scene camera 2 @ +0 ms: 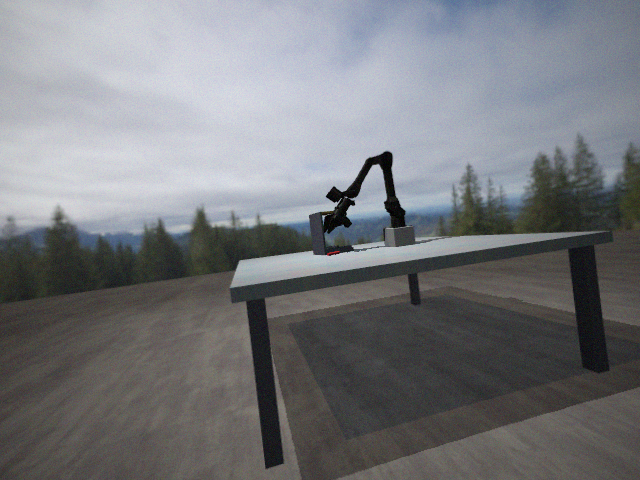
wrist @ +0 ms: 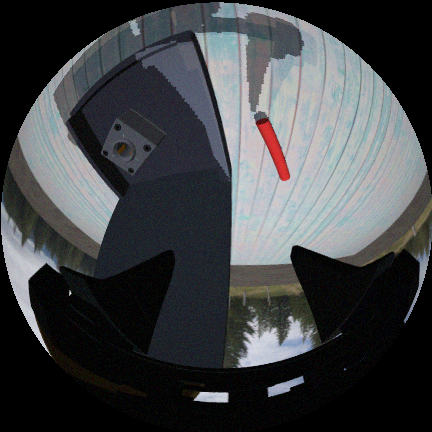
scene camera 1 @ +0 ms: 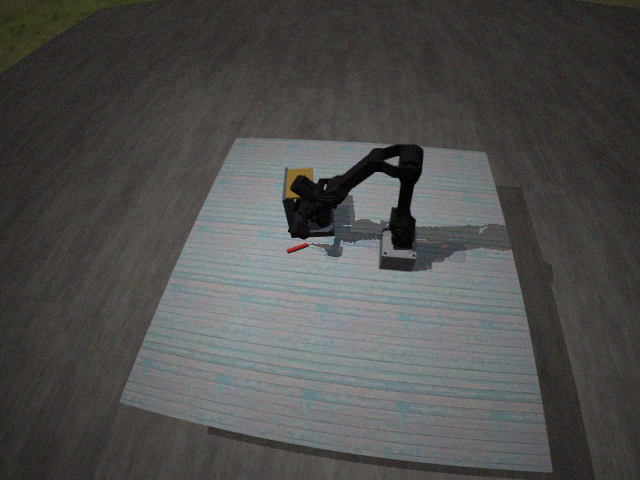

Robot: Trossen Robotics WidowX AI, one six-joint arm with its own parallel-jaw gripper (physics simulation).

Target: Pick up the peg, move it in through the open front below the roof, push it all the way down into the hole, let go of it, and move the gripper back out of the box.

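Seen in the pictures: gripper, between the fingertips: [scene camera 2: 325, 233] [wrist: 234, 255] [scene camera 1: 291, 221]; arm's base, origin of its link: [scene camera 2: 398, 226] [scene camera 1: 402, 241].
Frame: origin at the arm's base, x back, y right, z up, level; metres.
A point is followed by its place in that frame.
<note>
The red peg [scene camera 1: 297, 248] @(y 0.027, x -0.376, z -0.087 m) [scene camera 2: 333, 253] @(y 0.024, x -0.382, z -0.091 m) [wrist: 273, 150] @(y 0.036, x -0.373, z -0.085 m) lies flat on the table beside the dark box, outside its floor. The box shows its yellow roof [scene camera 1: 297, 172] @(y 0.214, x -0.365, z 0.126 m) in scene view 1 and its upright wall [scene camera 2: 316, 235] @(y 0.166, x -0.409, z 0.007 m) [wrist: 160, 215] @(y 0.152, x -0.398, z -0.028 m) in the other views. In the wrist view a grey block [wrist: 141, 125] @(y 0.153, x -0.319, z -0.073 m) with a round hole [wrist: 122, 150] @(y 0.184, x -0.335, z -0.067 m) stands on the box floor. My gripper [scene camera 1: 311, 223] [scene camera 2: 337, 223] [wrist: 234, 255] @(y 0.079, x -0.390, z 0.014 m) is open and empty, its fingers wide apart. It hangs close to the box, above the height of the peg. The arm hides much of the box interior in scene view 1.
The arm's grey base [scene camera 1: 397, 254] @(y -0.051, x -0.021, z -0.003 m) [scene camera 2: 400, 236] @(y -0.059, x -0.039, z -0.049 m) stands on the striped table [scene camera 1: 330, 335] @(y -0.299, x -0.246, z -0.098 m) [scene camera 2: 289, 273] @(y -0.446, x -0.734, z -0.098 m), to the right of the box. The box floor has a raised rim [wrist: 212, 107] @(y 0.087, x -0.318, z -0.066 m) on the side towards the peg.
</note>
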